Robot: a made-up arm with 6 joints.
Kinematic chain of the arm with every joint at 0, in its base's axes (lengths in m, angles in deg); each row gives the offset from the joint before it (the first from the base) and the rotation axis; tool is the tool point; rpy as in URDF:
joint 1: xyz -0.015 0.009 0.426 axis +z
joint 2: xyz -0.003 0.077 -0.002 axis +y
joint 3: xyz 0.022 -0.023 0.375 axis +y
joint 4: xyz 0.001 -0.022 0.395 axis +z
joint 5: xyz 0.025 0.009 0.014 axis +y
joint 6: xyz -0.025 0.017 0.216 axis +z
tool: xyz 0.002 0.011 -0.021 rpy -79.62 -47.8 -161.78
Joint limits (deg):
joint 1: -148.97..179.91
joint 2: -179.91..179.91
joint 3: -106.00..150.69
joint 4: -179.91..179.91
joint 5: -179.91..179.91
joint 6: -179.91..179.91
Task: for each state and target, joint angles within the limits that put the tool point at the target. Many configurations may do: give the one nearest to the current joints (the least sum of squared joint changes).
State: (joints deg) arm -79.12 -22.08 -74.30 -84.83 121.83 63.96
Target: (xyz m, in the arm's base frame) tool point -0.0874 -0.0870 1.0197
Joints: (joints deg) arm -64.87 21.82 -60.90 -71.09 147.83 62.48
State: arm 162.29 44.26 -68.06 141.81 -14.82 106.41
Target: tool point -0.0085 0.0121 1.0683
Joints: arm 162.06 62.55 -98.30 140.30 -5.02 106.74
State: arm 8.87 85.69 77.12 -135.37 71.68 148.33
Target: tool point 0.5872 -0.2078 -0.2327
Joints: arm -13.31 113.35 45.10 -141.84 47.31 147.03
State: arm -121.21 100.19 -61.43 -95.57 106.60 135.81
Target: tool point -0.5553 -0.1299 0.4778
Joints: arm -147.23 119.20 -74.99 -102.12 122.16 136.52
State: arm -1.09 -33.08 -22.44 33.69 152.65 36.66
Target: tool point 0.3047 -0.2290 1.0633
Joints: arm -50.42 17.60 -7.30 7.61 122.57 38.79
